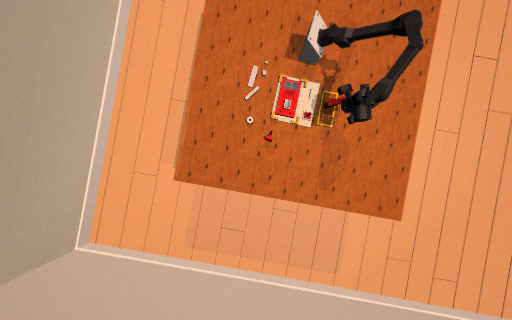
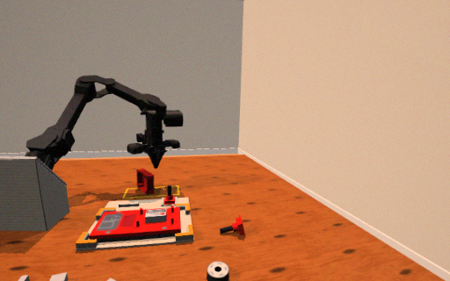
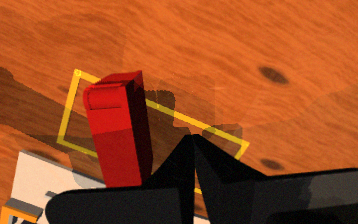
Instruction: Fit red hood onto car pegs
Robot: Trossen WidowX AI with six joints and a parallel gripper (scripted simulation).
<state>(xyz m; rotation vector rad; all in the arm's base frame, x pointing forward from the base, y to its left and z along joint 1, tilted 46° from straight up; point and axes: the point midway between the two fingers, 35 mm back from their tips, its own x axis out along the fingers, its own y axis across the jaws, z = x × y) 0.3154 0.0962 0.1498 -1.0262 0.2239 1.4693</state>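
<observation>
Now: the red hood 4 cm behind my gripper tip, 3 cm to the right of it and 4 cm below it. The rest, counted from my gripper tip: grey engine block 1 cm ahead, 28 cm to the right, 5 cm below.
</observation>
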